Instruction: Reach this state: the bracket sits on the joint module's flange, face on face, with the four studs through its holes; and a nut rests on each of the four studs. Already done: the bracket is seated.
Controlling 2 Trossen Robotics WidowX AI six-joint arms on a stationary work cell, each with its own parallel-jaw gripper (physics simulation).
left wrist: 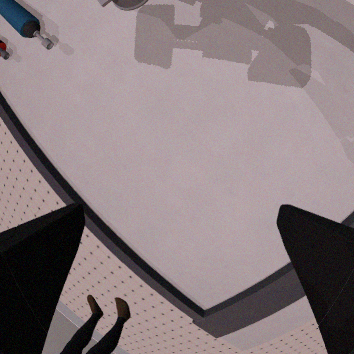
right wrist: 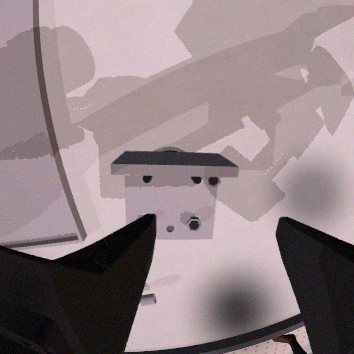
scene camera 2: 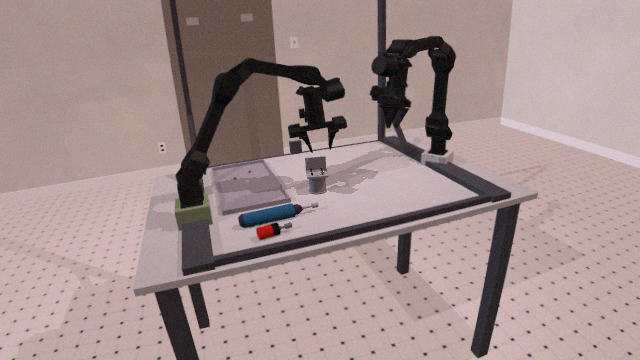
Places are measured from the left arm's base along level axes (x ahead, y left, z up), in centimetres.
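Pixels of known places: left gripper, between the fingertips: (left wrist: 183, 215) (scene camera 2: 392, 128); right gripper, between the fingertips: (right wrist: 218, 225) (scene camera 2: 321, 151); left arm's base, origin of its link: (scene camera 2: 437, 152); right arm's base, origin of its link: (scene camera 2: 191, 202).
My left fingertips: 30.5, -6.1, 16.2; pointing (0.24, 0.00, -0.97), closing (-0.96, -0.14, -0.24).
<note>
For each thing: its top centre in the pictures, then the offset to it from my left fingertips, as dx, dy, dz. "spot": a spot on its surface instead.
- joint module, centre of its top: (scene camera 2: 316, 170) +15.0, -20.2, -13.4
- hexagonal nut, centre of its top: (right wrist: 194, 225) +15.1, -17.7, -13.2
- dark round piece, centre of its top: (right wrist: 213, 180) +11.7, -19.0, -13.7
- tray, centre of its top: (scene camera 2: 246, 181) +24.0, -46.0, -19.2
- blue tool, a spot on its surface: (left wrist: 19, 16) spot: +35.3, -17.7, -16.9
- shorter red tool, centre of its top: (scene camera 2: 274, 223) +44.5, -13.0, -17.4
The grey bracket (scene camera 2: 315, 163) (right wrist: 175, 169) sits on the joint module (scene camera 2: 317, 186), its wall upright. In the right wrist view several dark stud ends show at its plate. A hexagonal nut (right wrist: 194, 223) shows around the near right one; the near left one is hidden by a finger. Another dark round piece (right wrist: 213, 181) shows at the plate's right edge; I cannot tell what it is. Two small dark pieces, likely nuts, lie in the tray (scene camera 2: 256, 205). My right gripper (scene camera 2: 320, 150) (right wrist: 218, 225) is open and empty above the bracket. My left gripper (scene camera 2: 393, 126) (left wrist: 183, 215) is open and empty, high at the back right.
A blue tool (scene camera 2: 270, 215) (left wrist: 19, 16) and a shorter red tool (scene camera 2: 266, 231) lie in front of the joint module. The tray stands left of the module. Dark rails (scene camera 2: 350, 231) edge the table. A person's legs (left wrist: 107, 332) show beyond the table edge in the left wrist view.
</note>
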